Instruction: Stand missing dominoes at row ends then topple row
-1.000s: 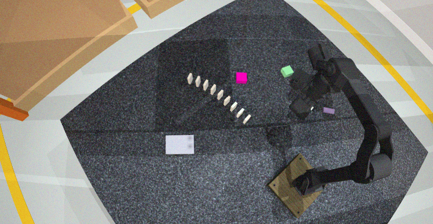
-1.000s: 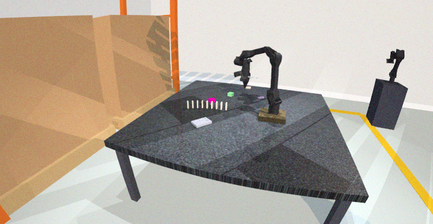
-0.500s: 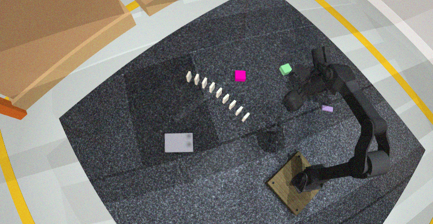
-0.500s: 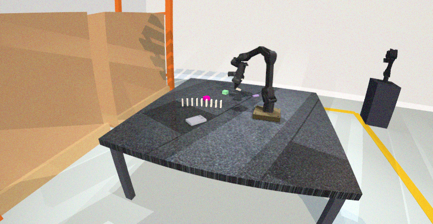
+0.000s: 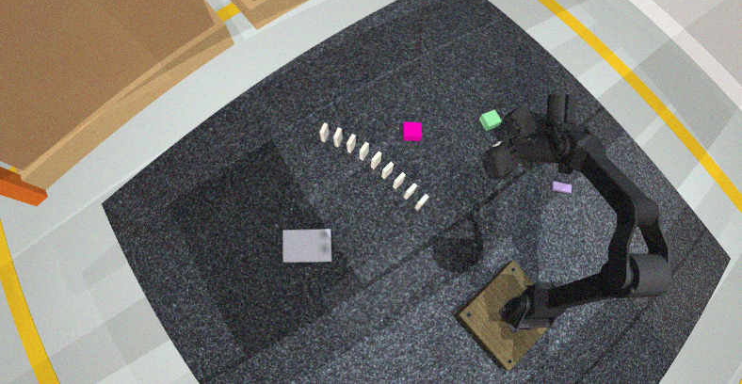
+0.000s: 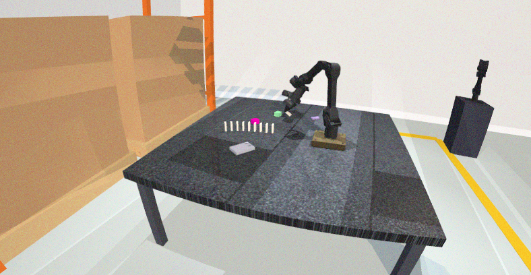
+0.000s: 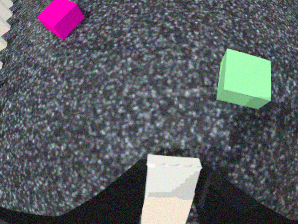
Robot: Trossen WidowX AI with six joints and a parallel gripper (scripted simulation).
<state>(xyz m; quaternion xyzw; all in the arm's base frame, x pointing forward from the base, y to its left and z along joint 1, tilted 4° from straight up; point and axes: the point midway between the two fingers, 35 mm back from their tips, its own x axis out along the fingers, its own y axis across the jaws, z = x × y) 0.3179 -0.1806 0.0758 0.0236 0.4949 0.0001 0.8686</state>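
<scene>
Now: gripper tip 70 mm short of the green cube, 60 mm to the left of it and 50 mm above it. From my gripper tip the other things lie so: purple block: 170 mm behind, 120 mm to the right, 50 mm below; magenta cube: 150 mm ahead, 130 mm to the left, 50 mm below; flat pale pad: 50 mm ahead, 480 mm to the left, 50 mm below.
</scene>
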